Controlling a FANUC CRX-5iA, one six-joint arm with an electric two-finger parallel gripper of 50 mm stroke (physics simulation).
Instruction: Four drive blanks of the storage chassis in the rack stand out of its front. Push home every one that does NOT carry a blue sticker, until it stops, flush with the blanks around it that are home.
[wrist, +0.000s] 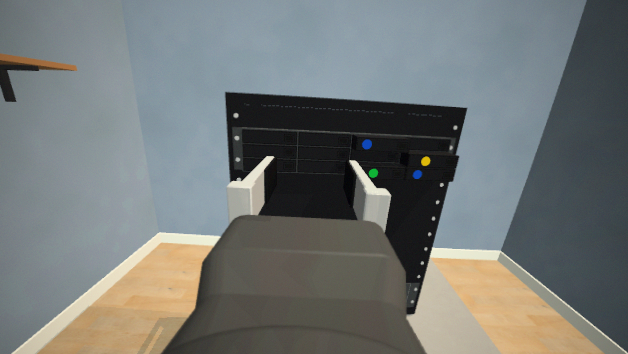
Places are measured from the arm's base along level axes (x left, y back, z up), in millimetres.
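Where they show: gripper, fingertip midpoint: (310, 172).
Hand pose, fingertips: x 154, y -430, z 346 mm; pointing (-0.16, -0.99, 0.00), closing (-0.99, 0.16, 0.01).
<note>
Each offset is from my fingertips to the top centre of the thing. "*": to the spot under its first point.
The storage chassis @[* dy -313, dx +106, dz -46 mm] (238, 149) has rows of dark drive blanks. A yellow-stickered blank @[dy -298, dx -290, dz -31 mm] (441, 161) in the right column stands out clearly. Below it, a blue-stickered blank @[dy -298, dx -290, dz -60 mm] (436, 175) also stands out. Another blue-stickered blank @[dy -305, dx -180, dz -3 mm] (385, 144) stands out at the top of the third column. A green-stickered blank @[dy -305, dx -180, dz -60 mm] (388, 173) is at the bottom of that column; its left end is hidden by the right finger, and how far it stands out is hard to tell. My gripper (310, 172) is open and empty, in front of the rack, left of the stickered blanks in view.
The black rack @[dy -439, dx -133, dz +65 mm] (345, 112) stands before a blue wall (320, 45). A wooden shelf (37, 62) on a black bracket is at the upper left. A dark wall (585, 150) is on the right. The gripper body hides much of the lower rack.
</note>
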